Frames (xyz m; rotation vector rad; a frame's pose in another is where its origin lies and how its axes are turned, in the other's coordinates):
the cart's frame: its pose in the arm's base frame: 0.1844 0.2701 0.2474 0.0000 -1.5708 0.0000
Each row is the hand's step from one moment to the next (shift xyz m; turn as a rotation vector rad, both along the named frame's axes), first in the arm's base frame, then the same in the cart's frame.
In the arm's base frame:
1: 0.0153 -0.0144 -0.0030 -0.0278 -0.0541 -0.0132
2: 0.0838 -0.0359 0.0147 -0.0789 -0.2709 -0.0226
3: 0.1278 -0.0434 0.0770 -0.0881 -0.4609 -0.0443
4: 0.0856 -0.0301 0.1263 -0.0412 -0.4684 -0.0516
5: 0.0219 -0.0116 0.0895 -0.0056 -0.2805 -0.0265
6: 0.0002 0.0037 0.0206 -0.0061 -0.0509 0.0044
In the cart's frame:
1: -0.0030 -0.0144 -0.0153 -0.0132 -0.0541 0.0278
2: 0.0147 -0.0359 -0.0838 -0.0226 -0.2709 0.0789
3: 0.0770 -0.0434 -0.1278 -0.0443 -0.4609 0.0881
4: 0.1263 -0.0301 -0.0856 -0.0516 -0.4684 0.0412
5: 0.0895 -0.0116 -0.0219 -0.0265 -0.2805 0.0056
6: 0.0206 0.0037 -0.0002 0.0044 -0.0509 0.0061

